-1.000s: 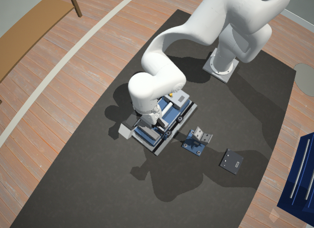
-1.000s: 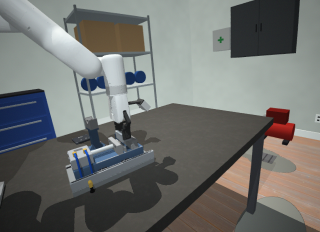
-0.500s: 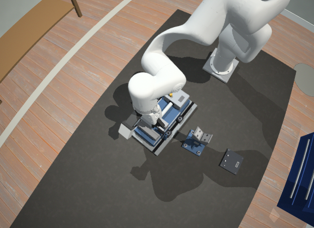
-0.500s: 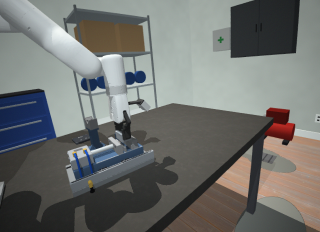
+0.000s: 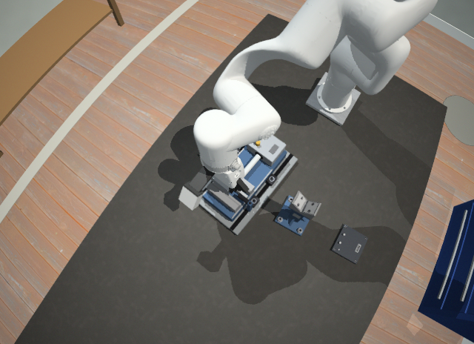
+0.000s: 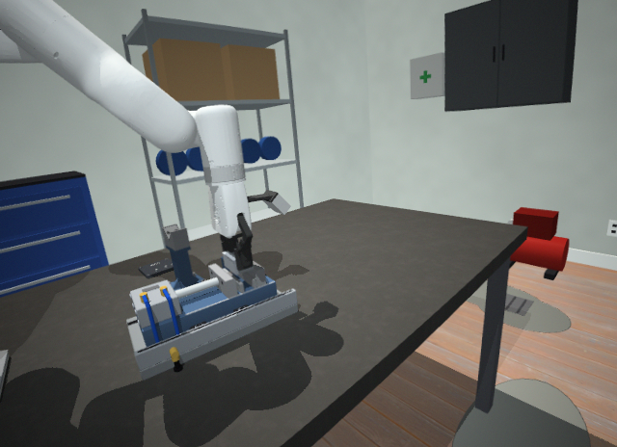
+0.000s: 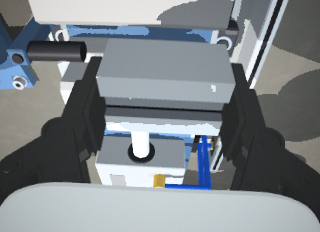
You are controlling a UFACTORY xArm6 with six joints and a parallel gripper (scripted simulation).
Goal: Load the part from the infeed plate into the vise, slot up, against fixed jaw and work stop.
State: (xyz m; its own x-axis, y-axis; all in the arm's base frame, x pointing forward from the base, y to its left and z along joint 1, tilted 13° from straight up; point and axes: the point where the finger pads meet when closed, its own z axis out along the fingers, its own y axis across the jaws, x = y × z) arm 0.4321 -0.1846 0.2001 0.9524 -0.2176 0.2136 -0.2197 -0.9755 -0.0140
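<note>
My hand is 4 cm short of the fixed jaw, 1 cm to the right of it and 5 cm above it. Round my hand: moving jaw: 3 cm behind, 3 cm to the left, 5 cm below; then part: right at my hand; then work stop: 2 cm ahead, 6 cm to the left, 4 cm below.
</note>
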